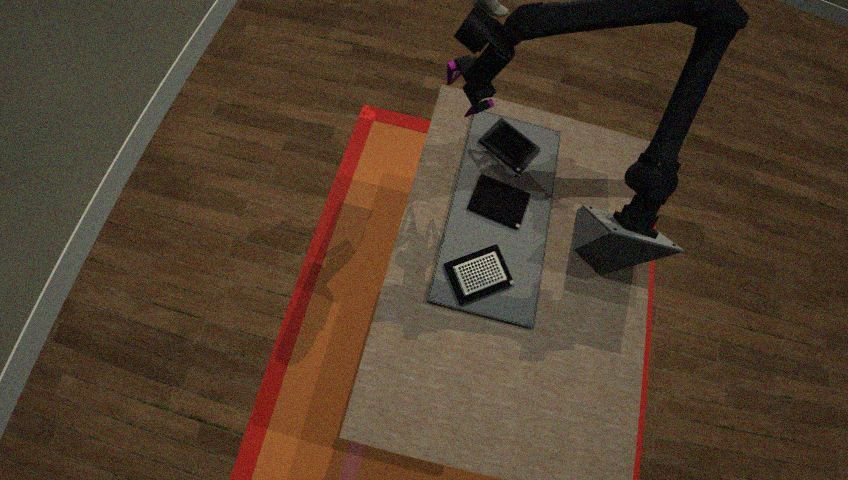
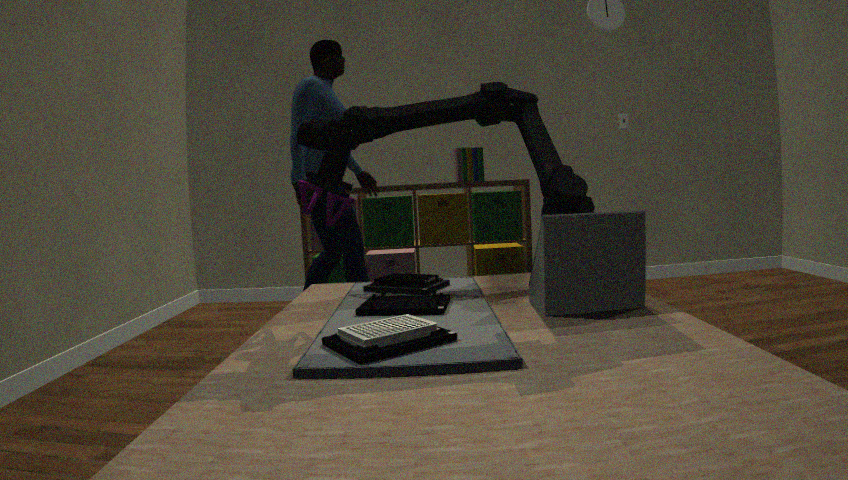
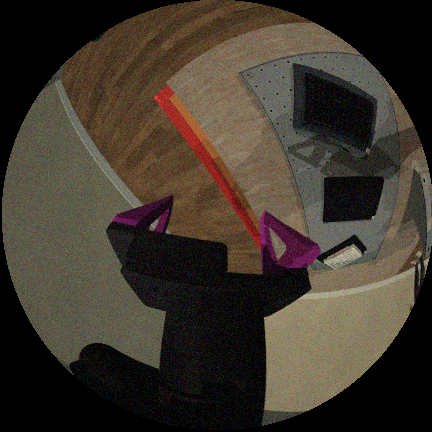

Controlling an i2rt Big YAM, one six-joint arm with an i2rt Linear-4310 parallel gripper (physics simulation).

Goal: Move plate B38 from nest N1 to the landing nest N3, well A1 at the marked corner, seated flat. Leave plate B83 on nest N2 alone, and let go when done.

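Observation:
A white well plate (image 1: 482, 274) (image 2: 386, 330) (image 3: 342, 256) lies on the black near nest (image 1: 455, 282) (image 2: 368, 356). The middle nest (image 1: 498, 201) (image 2: 404, 304) (image 3: 352, 198) is black; I cannot tell whether a dark plate lies on it. The far nest (image 1: 496, 157) (image 3: 298, 97) looks raised and has a dark inside; its contents are unclear. Each nest shows a small pale mark at one corner. Labels are unreadable, so I cannot tell which plate or nest is which. My gripper (image 1: 459, 98) (image 2: 319, 215) (image 3: 218, 207) is open, high beyond the far nest, near the table's corner.
The nests stand on a grey perforated board (image 1: 476, 234) (image 2: 476, 350) (image 3: 270, 95) on the table (image 1: 476, 380) (image 2: 535, 428). The arm's grey pedestal (image 1: 612, 252) (image 2: 595, 261) stands beside the board. A person (image 2: 318, 107) and a cube shelf (image 2: 526, 226) are in the background.

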